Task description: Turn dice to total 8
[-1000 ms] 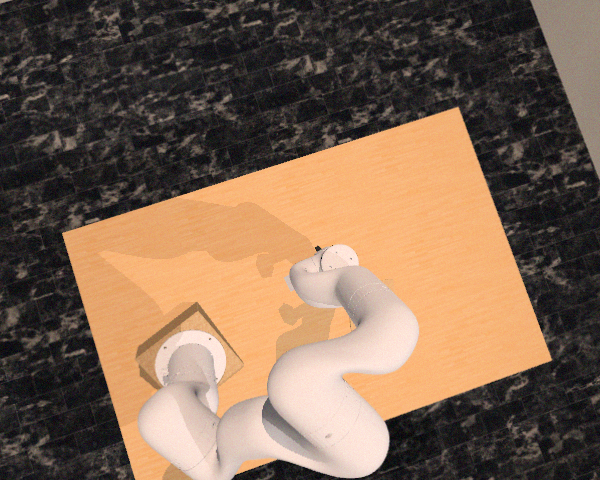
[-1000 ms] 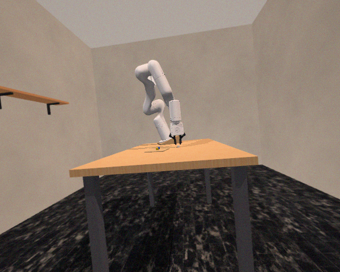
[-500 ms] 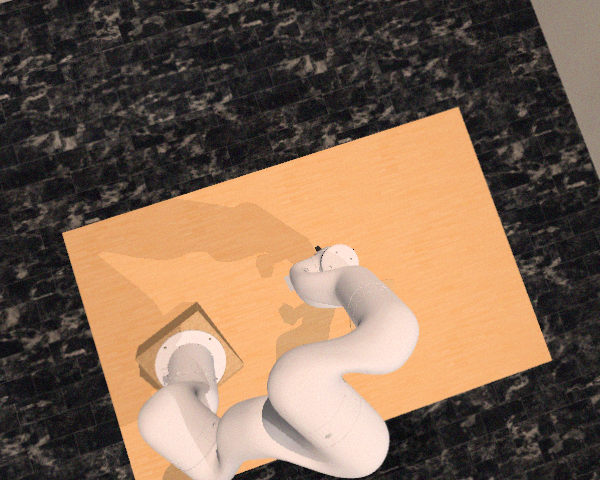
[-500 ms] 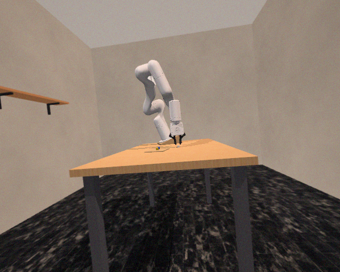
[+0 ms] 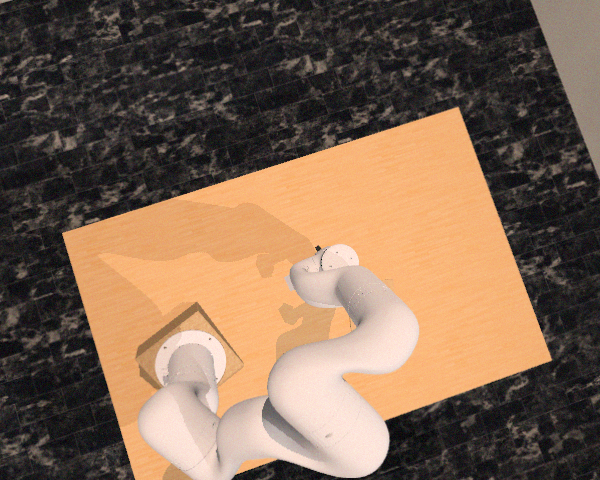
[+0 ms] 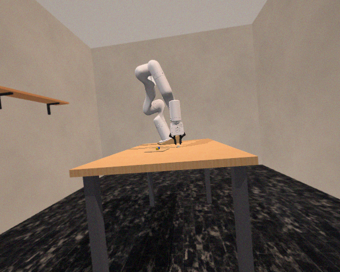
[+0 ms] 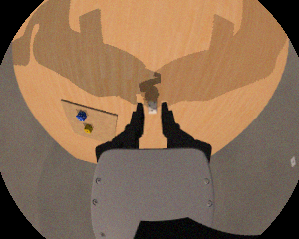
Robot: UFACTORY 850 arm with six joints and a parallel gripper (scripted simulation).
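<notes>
My gripper is now 30 mm above the white die and 10 mm short of it. The rest, counted from my hand: tan mat 130 mm to the right, 120 mm ahead, 40 mm below; blue die 140 mm to the right, 70 mm ahead, 30 mm below; yellow die 130 mm to the right, 120 mm ahead, 30 mm below.
</notes>
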